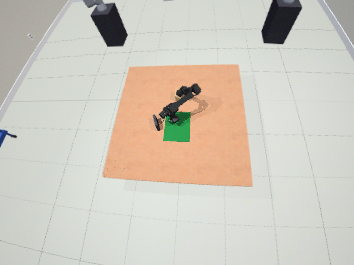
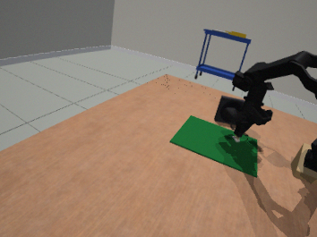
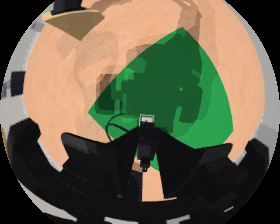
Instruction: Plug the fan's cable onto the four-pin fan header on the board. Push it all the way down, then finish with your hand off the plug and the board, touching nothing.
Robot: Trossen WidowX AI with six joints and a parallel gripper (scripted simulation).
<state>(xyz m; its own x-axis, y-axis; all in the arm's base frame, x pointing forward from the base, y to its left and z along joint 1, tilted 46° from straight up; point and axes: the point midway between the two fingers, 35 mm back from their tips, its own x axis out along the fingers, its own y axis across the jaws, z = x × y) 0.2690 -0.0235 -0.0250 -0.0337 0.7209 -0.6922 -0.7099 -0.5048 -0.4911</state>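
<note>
My gripper tip is now 10 mm short of the dark fan plug, 10 mm to the left of it and 10 mm below it. Also, from my gripper tip: black fan: 60 mm ahead, 130 mm to the right, 20 mm above; white four-pin fan header: 10 mm ahead, 10 mm to the right, 40 mm below; green board: 70 mm ahead, 50 mm to the left, 50 mm below.
</note>
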